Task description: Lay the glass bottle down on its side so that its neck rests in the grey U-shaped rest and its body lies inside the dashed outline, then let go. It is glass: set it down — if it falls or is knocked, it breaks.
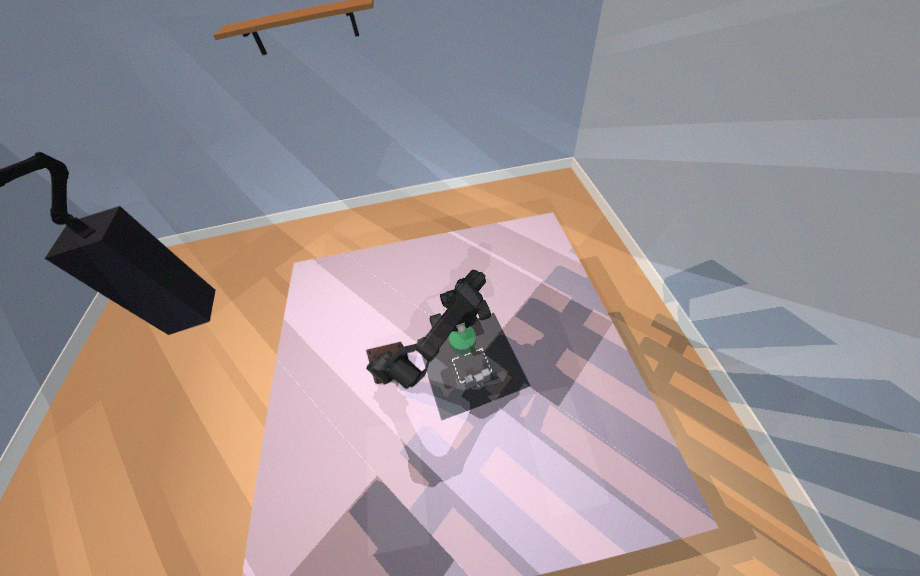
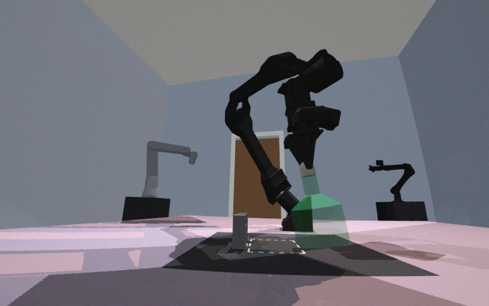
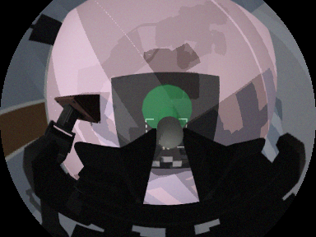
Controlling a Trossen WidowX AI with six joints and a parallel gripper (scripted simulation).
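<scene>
My gripper tip is 60 mm to the left of the dark mat and 150 mm above it. The rest, counted from my gripper tip: green glass bottle (10 mm to the left, 50 mm below).
</scene>
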